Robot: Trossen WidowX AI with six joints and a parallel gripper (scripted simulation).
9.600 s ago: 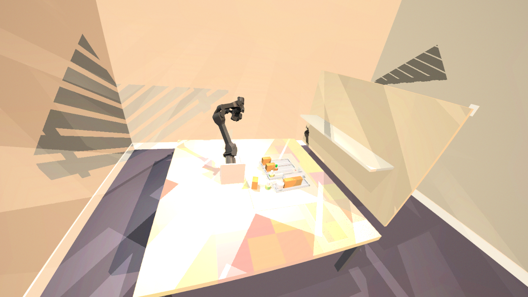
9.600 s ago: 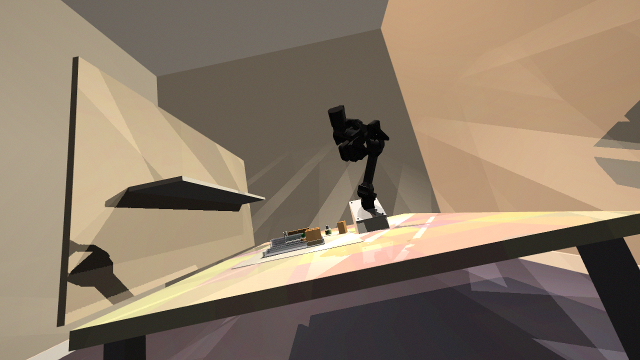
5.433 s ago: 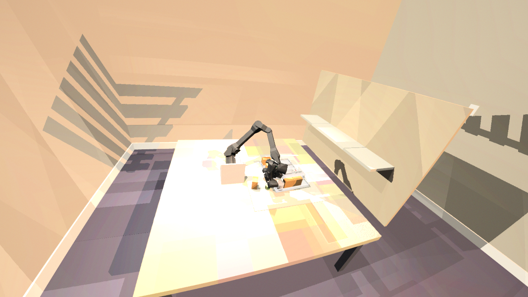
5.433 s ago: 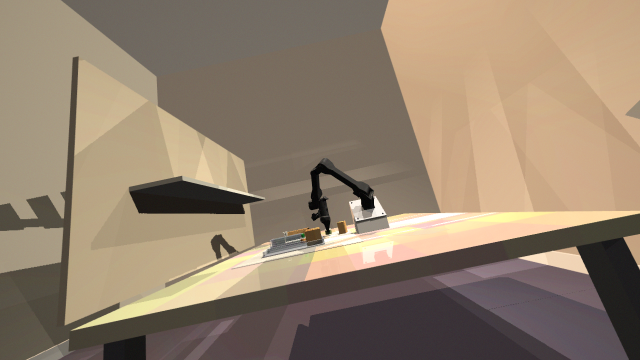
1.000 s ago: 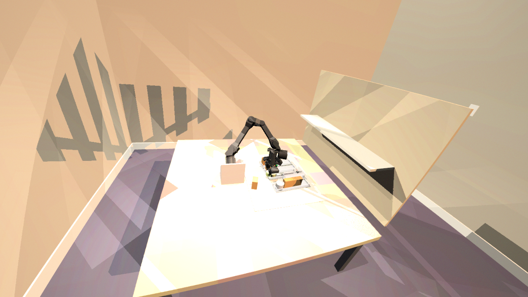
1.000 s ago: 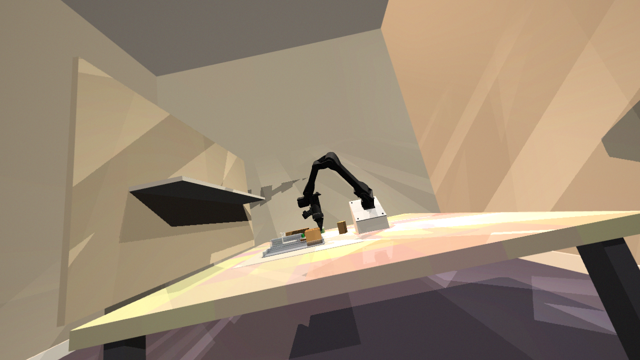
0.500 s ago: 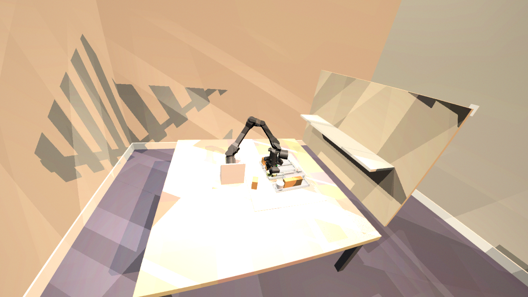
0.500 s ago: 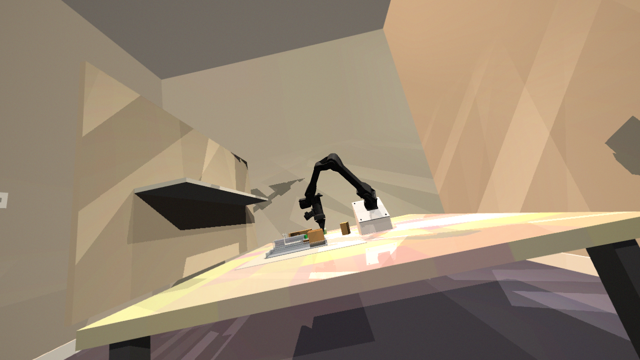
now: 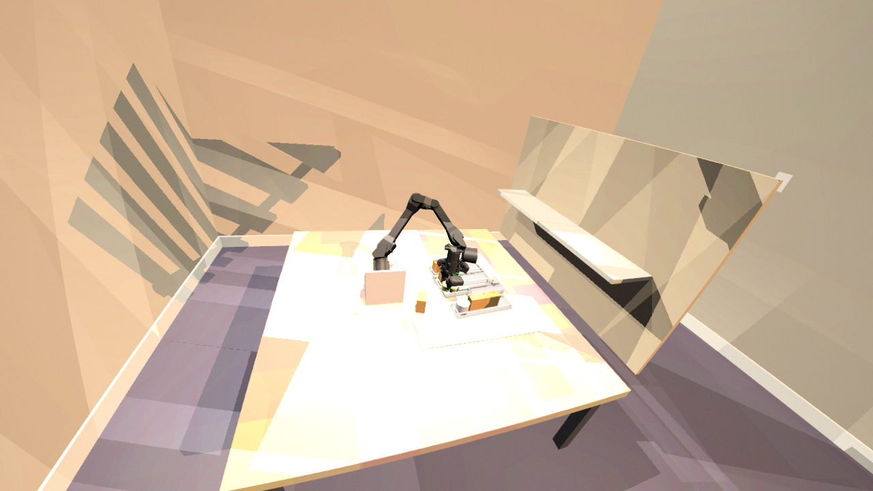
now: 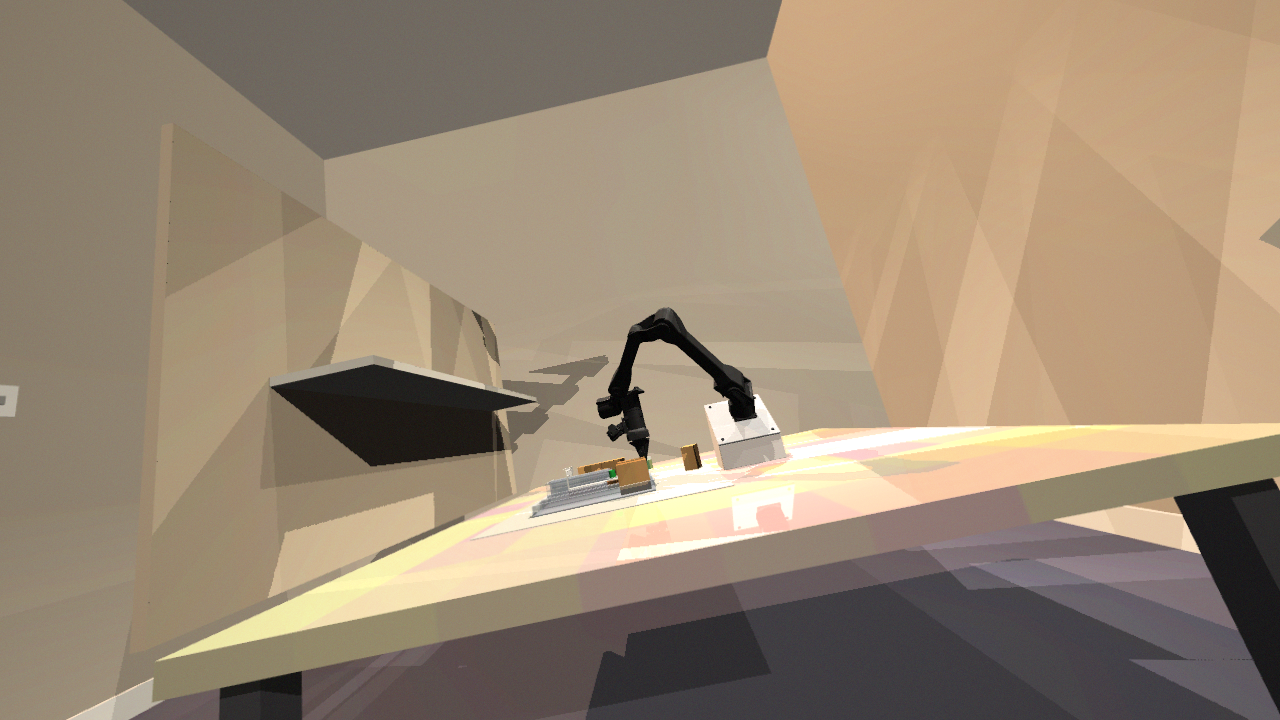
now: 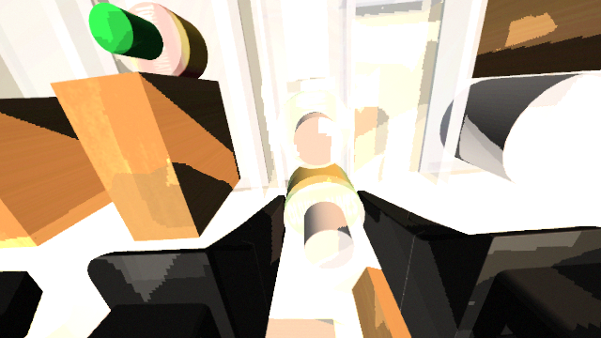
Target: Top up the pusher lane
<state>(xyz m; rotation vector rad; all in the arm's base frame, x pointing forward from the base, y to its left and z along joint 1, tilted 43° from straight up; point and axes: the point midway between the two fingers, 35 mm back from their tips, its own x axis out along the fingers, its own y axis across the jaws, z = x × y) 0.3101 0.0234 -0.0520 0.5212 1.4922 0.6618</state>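
The lane rack is 170 mm ahead of my gripper tip, 30 mm below it and 10 mm to the right of it. Also, from my gripper tip: shelf: 520 mm ahead, 320 mm above, 30 mm to the left.
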